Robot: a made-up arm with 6 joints.
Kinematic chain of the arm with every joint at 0, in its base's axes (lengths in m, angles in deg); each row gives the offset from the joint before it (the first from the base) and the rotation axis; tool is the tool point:
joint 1: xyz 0 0 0.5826 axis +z
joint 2: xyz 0.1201 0 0 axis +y
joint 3: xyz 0 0 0.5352 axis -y
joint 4: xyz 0 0 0.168 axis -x
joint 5: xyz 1.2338 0 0 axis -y
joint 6: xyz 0.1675 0 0 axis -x
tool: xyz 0 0 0
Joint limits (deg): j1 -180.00..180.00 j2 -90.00..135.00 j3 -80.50..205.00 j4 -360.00..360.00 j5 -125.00..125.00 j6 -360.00..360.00
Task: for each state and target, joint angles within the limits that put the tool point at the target. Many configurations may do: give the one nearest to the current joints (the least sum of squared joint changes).
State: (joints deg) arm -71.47 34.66 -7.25 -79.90 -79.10 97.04
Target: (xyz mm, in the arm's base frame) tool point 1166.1 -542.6 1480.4
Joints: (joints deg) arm -32.34 -4.33 6.04 -81.38 -87.27 97.04
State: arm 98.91 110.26 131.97 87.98 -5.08 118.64
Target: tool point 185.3 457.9 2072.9
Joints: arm 72.70 80.04 169.53 89.02 -14.08 118.64
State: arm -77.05 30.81 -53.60 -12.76 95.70 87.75
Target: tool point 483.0 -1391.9 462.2
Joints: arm -69.63 24.70 -18.57 -10.88 88.57 87.75
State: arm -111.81 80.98 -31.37 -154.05 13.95 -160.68
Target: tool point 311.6 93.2 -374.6
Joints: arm -164.88 84.07 -55.91 -157.72 7.89 -160.68
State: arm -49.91 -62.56 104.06 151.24 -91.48 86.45
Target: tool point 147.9 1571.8 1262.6
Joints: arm -97.79 -57.02 91.62 156.02 -78.09 86.45
